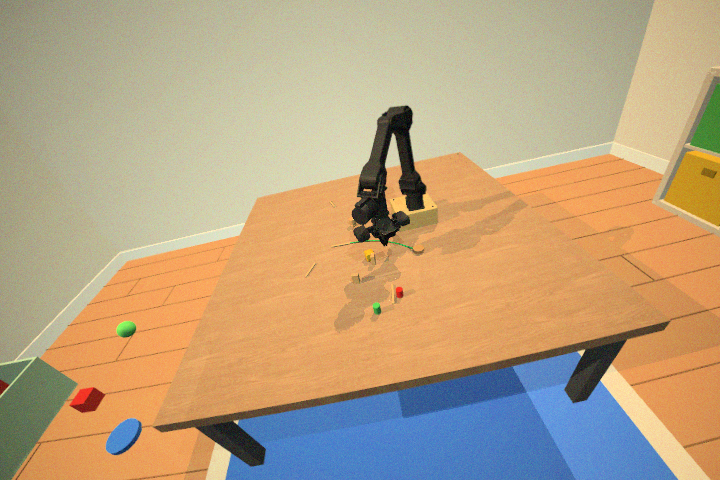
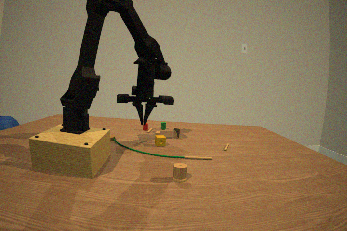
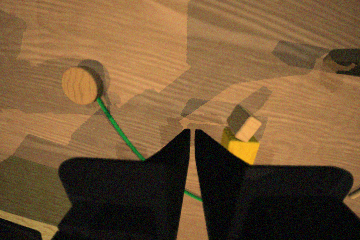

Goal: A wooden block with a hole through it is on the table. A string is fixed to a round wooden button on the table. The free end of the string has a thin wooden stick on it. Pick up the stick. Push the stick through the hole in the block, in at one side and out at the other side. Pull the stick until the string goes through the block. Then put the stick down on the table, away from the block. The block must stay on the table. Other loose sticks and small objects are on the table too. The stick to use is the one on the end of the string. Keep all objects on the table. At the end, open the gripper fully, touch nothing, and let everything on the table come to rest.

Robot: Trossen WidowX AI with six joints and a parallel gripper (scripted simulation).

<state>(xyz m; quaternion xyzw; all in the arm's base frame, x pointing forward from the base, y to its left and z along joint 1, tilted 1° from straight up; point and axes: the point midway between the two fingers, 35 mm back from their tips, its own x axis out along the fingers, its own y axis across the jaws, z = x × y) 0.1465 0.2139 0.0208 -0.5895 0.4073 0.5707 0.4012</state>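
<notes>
Now: the plain block 50 mm ahead of my gripper tip, 40 mm below it and 10 mm to the left of it. Round my gripper tip: yellow block: 60 mm ahead, 50 mm below, 20 mm to the right; red cylinder: 190 mm to the left, 50 mm below, 20 mm behind; round wooden button: 120 mm behind, 50 mm below, 20 mm to the right.
</notes>
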